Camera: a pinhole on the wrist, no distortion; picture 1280 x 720 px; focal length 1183.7 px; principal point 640.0 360.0 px. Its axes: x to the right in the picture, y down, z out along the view. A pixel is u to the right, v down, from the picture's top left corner.
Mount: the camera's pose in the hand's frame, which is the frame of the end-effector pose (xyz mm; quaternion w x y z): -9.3 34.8 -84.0 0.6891 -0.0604 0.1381 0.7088
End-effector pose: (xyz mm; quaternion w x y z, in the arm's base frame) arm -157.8 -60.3 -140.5 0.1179 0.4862 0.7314 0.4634
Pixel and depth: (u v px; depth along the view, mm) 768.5 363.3 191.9
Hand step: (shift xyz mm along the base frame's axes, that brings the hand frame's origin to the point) 118.8 70.9 37.7
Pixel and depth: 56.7 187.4 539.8
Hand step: 199.0 384.8 -285.7
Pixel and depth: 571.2 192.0 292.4
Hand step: 150.5 171.7 -8.6
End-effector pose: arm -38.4 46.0 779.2 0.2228 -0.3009 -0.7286 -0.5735
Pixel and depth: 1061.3 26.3 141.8
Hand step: 55.2 59.7 107.4
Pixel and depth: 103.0 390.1 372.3
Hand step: -29.7 310.7 -75.6
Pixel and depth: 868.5 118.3 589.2
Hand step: 103.7 500.9 224.0
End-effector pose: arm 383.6 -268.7 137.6 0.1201 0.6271 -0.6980 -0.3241
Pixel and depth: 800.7 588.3 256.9
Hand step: -195.3 79.5 -27.7
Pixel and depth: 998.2 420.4 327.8
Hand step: -294.1 58.2 -22.3
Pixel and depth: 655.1 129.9 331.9
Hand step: -250.8 -17.0 -112.4
